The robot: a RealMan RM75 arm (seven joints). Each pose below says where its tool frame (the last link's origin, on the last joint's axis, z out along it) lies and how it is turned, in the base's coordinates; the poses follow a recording.
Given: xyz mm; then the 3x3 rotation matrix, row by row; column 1 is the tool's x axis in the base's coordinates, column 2 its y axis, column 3 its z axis. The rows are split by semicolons.
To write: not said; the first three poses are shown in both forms.
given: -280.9 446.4 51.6; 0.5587 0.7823 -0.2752; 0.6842 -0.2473 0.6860; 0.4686 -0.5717 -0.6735
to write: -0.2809 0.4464 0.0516; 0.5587 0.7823 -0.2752; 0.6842 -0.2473 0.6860; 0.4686 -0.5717 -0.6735
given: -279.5 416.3 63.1; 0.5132 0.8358 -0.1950; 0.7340 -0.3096 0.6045; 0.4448 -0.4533 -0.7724
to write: -0.2795 0.4163 0.0631; 0.5132 0.8358 -0.1950; 0.7340 -0.3096 0.6045; 0.4448 -0.4533 -0.7724
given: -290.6 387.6 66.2; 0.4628 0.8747 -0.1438; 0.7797 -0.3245 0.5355; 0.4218 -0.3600 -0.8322
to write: -0.2906 0.3876 0.0662; 0.4628 0.8747 -0.1438; 0.7797 -0.3245 0.5355; 0.4218 -0.3600 -0.8322
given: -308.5 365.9 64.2; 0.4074 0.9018 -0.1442; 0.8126 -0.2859 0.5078; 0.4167 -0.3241 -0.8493
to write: -0.3085 0.3659 0.0642; 0.4074 0.9018 -0.1442; 0.8126 -0.2859 0.5078; 0.4167 -0.3241 -0.8493
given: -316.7 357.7 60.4; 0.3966 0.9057 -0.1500; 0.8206 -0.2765 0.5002; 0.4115 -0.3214 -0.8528
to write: -0.3167 0.3577 0.0604; 0.3966 0.9057 -0.1500; 0.8206 -0.2765 0.5002; 0.4115 -0.3214 -0.8528
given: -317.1 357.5 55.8; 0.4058 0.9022 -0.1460; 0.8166 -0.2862 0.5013; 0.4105 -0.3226 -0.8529
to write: -0.3171 0.3575 0.0558; 0.4058 0.9022 -0.1460; 0.8166 -0.2862 0.5013; 0.4105 -0.3226 -0.8529
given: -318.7 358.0 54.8; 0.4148 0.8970 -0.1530; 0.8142 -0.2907 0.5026; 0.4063 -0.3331 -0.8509
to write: -0.3187 0.3580 0.0548; 0.4148 0.8970 -0.1530; 0.8142 -0.2907 0.5026; 0.4063 -0.3331 -0.8509
